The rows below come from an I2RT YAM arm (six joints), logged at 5 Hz.
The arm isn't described. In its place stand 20 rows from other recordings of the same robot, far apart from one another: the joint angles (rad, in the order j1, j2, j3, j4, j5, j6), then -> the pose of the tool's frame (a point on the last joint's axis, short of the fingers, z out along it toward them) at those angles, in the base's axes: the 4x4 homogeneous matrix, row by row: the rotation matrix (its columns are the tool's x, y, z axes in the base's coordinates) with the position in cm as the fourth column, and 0 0 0 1 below.
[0.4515 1.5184 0.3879 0.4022 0.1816 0.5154] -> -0.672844 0.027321 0.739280 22.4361; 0.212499 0.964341 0.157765 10.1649; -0.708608 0.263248 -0.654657 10.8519; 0 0 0 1
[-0.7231 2.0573 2.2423 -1.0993 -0.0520 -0.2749] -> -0.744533 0.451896 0.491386 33.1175; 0.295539 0.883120 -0.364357 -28.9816; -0.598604 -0.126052 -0.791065 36.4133; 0 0 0 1
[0.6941 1.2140 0.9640 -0.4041 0.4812 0.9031] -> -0.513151 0.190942 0.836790 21.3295; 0.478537 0.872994 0.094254 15.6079; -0.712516 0.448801 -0.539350 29.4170; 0 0 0 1
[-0.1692 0.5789 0.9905 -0.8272 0.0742 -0.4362] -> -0.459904 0.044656 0.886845 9.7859; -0.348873 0.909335 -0.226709 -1.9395; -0.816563 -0.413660 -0.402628 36.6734; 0 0 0 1
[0.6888 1.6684 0.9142 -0.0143 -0.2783 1.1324] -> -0.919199 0.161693 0.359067 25.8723; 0.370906 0.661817 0.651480 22.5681; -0.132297 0.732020 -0.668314 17.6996; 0 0 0 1
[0.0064 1.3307 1.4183 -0.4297 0.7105 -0.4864] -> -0.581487 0.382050 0.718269 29.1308; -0.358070 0.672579 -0.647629 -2.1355; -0.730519 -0.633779 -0.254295 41.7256; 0 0 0 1
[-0.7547 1.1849 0.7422 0.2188 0.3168 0.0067] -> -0.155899 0.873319 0.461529 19.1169; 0.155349 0.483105 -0.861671 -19.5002; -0.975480 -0.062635 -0.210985 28.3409; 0 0 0 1
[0.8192 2.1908 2.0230 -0.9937 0.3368 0.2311] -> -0.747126 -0.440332 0.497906 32.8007; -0.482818 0.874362 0.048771 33.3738; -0.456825 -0.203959 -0.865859 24.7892; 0 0 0 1
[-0.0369 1.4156 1.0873 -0.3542 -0.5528 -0.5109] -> -0.366076 -0.635991 0.679341 31.1865; -0.402904 0.766366 0.500351 0.7193; -0.838842 -0.090543 -0.536792 28.6344; 0 0 0 1
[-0.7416 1.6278 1.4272 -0.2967 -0.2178 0.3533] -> -0.150312 0.609102 0.778718 28.7371; 0.595822 0.684363 -0.420290 -25.2807; -0.788925 0.400803 -0.465784 33.5168; 0 0 0 1
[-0.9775 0.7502 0.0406 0.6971 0.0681 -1.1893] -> -0.805622 0.315645 0.501339 8.8192; -0.461483 0.196290 -0.865161 -13.5115; -0.371491 -0.928353 -0.012471 17.8017; 0 0 0 1
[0.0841 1.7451 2.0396 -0.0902 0.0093 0.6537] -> 0.114924 -0.182419 0.976481 38.8786; 0.619946 0.781243 0.072983 3.2442; -0.776182 0.596978 0.202873 52.4267; 0 0 0 1
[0.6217 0.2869 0.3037 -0.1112 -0.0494 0.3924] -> -0.308530 -0.545117 0.779523 9.6372; 0.248801 0.744727 0.619258 7.1212; -0.918100 0.385005 -0.094145 24.1989; 0 0 0 1
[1.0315 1.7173 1.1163 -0.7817 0.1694 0.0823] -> -0.570966 -0.785320 0.239313 16.6879; -0.796247 0.600723 0.071576 26.7154; -0.199971 -0.149685 -0.968301 17.8454; 0 0 0 1
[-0.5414 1.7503 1.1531 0.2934 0.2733 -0.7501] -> -0.676301 0.349751 0.648299 34.3660; -0.359268 0.611709 -0.704797 -21.7867; -0.643074 -0.709567 -0.288046 25.2713; 0 0 0 1
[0.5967 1.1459 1.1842 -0.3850 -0.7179 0.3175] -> -0.558924 -0.800503 0.216332 19.2406; -0.095417 0.321241 0.942178 15.9012; -0.823711 0.505964 -0.255931 38.9108; 0 0 0 1
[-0.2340 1.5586 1.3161 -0.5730 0.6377 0.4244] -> -0.405212 0.823175 0.397726 32.5191; 0.436705 0.556484 -0.706833 -9.9303; -0.803176 -0.112728 -0.584979 30.2193; 0 0 0 1
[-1.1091 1.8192 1.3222 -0.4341 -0.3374 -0.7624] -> -0.781140 0.300462 0.547304 18.5664; 0.106932 0.928021 -0.356852 -34.6692; -0.615130 -0.220227 -0.757044 21.9007; 0 0 0 1
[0.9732 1.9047 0.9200 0.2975 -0.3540 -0.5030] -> 0.133758 -0.983550 0.121404 20.0815; -0.607101 0.015503 0.794474 31.6984; -0.783287 -0.179972 -0.595040 12.3870; 0 0 0 1
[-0.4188 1.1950 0.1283 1.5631 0.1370 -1.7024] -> -0.565228 0.364080 0.740246 17.1658; -0.823363 -0.304356 -0.479000 -8.1733; 0.050904 -0.880235 0.471801 22.5574; 0 0 0 1
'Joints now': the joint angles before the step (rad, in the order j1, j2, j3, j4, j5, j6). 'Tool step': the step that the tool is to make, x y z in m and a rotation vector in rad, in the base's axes. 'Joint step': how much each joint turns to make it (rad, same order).
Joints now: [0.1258 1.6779 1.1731 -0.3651 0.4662 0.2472]
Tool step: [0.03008 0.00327 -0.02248 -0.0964 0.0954 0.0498]
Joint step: [0.0015 0.1505 0.1016 -0.0107 0.0354 -0.1014]
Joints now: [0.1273 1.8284 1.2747 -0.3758 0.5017 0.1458]
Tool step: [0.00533 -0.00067 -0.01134 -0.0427 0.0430 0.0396]
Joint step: [-0.0030 0.0369 0.0047 0.0152 0.0046 -0.0642]
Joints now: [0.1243 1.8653 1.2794 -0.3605 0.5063 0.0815]
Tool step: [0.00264 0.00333 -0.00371 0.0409 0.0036 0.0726]
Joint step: [0.0015 0.0077 -0.0061 0.0321 -0.0752 -0.0370]
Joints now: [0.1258 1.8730 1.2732 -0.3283 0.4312 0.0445]
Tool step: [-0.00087 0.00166 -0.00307 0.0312 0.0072 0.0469]
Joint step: [0.0000 -0.0016 -0.0138 0.0169 -0.0537 -0.0199]
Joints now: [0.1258 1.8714 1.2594 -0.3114 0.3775 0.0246]
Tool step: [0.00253 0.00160 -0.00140 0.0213 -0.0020 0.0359]
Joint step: [0.0000 0.0077 0.0031 0.0153 -0.0384 -0.0169]
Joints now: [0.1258 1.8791 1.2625 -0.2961 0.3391 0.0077]
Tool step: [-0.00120 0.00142 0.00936 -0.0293 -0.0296 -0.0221]
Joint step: [0.0076 -0.0198 0.0046 0.0001 0.0442 0.0030]
